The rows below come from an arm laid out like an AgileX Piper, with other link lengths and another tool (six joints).
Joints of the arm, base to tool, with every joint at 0 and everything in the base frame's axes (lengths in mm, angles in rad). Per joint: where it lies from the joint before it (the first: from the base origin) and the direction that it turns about. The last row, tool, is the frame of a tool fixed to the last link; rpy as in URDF.
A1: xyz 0 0 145.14 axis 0 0 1
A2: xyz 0 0 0 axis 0 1 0
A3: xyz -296.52 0 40.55 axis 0 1 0
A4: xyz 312.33 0 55.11 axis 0.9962 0 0.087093
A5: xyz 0 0 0 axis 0 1 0
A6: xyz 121.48 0 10.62 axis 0.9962 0 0.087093
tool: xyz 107.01 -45 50.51 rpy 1.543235 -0.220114 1.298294
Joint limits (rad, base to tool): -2.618..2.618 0..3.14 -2.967..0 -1.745..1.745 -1.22..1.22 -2.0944..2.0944
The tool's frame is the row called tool.
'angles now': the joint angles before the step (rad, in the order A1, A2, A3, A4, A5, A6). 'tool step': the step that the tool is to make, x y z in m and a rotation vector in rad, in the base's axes. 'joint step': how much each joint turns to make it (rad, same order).
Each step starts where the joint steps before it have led.
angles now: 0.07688 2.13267 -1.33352 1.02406 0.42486 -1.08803
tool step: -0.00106 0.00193 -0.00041 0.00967 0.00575 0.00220
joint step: 0.00000 0.00000 0.00002 0.00622 0.00964 -0.00003
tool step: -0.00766 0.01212 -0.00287 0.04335 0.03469 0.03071
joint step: -0.00001 0.00001 -0.00003 0.01490 0.06174 -0.00026
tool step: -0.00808 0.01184 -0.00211 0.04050 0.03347 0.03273
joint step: 0.00001 -0.00001 0.00002 0.01115 0.06088 0.00000
